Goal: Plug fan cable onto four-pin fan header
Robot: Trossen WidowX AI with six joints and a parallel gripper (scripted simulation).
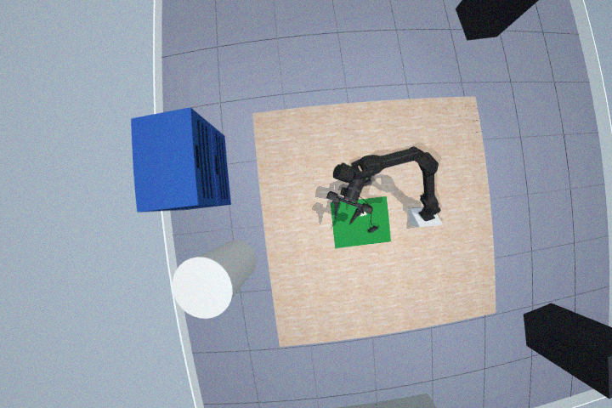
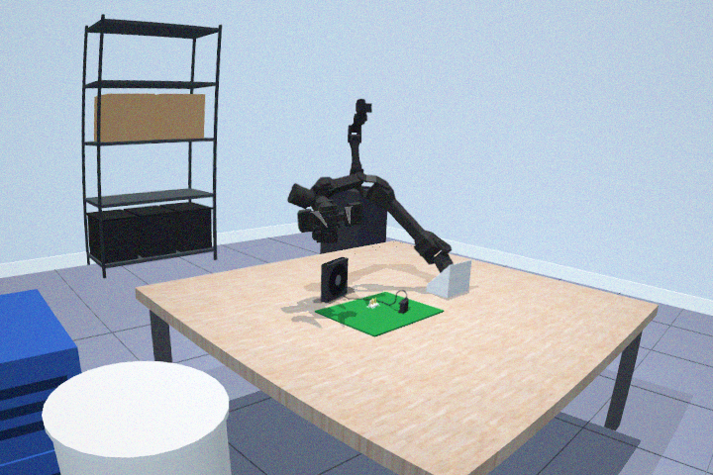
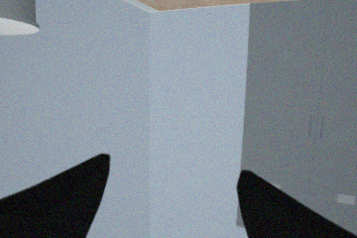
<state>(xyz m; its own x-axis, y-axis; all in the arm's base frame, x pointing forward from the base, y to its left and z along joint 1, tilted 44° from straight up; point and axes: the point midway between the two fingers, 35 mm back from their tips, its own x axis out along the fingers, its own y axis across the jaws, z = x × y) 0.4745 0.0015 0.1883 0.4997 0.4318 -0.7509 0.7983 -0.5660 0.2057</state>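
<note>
Now: the plug 18 cm behind my gripper tip, 11 cm to the left of it and 24 cm below it. Also, from my gripper tip: black fan (15 cm behind, 12 cm to the right, 20 cm below); then green board (14 cm behind, 6 cm to the left, 28 cm below).
</note>
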